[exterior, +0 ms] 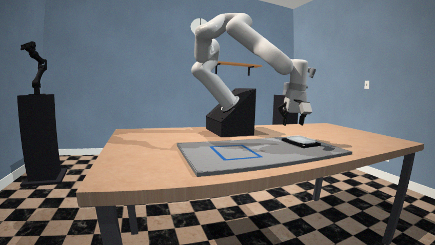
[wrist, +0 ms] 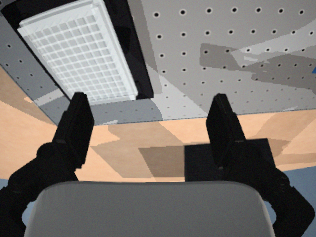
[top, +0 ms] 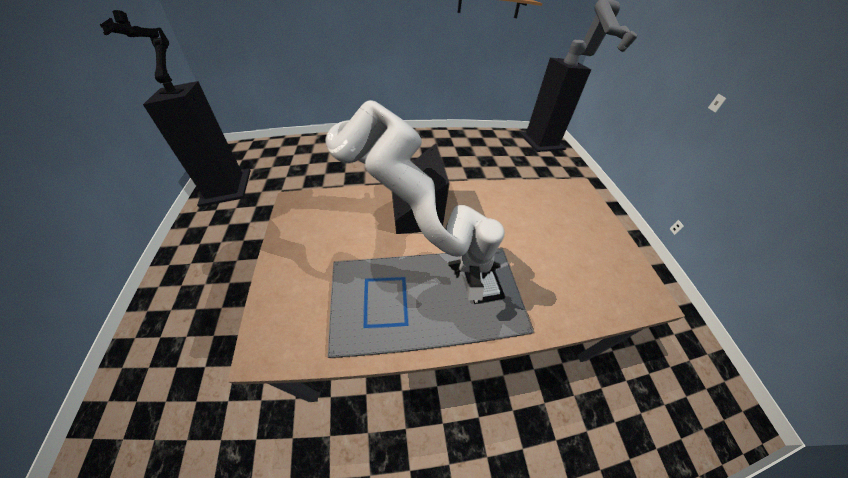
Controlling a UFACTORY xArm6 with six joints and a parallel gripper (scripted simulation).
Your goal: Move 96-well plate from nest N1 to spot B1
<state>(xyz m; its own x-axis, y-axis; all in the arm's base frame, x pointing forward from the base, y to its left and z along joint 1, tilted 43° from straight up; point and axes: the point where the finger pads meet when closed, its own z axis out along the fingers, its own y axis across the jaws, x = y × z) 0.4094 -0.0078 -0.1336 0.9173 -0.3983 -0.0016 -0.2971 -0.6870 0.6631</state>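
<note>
Right now my hand is 8 cm to the right of the 96-well plate and 9 cm above it. The rest, counted from my hand: black plate nest N1: 8 cm to the left, 10 cm below.
</note>
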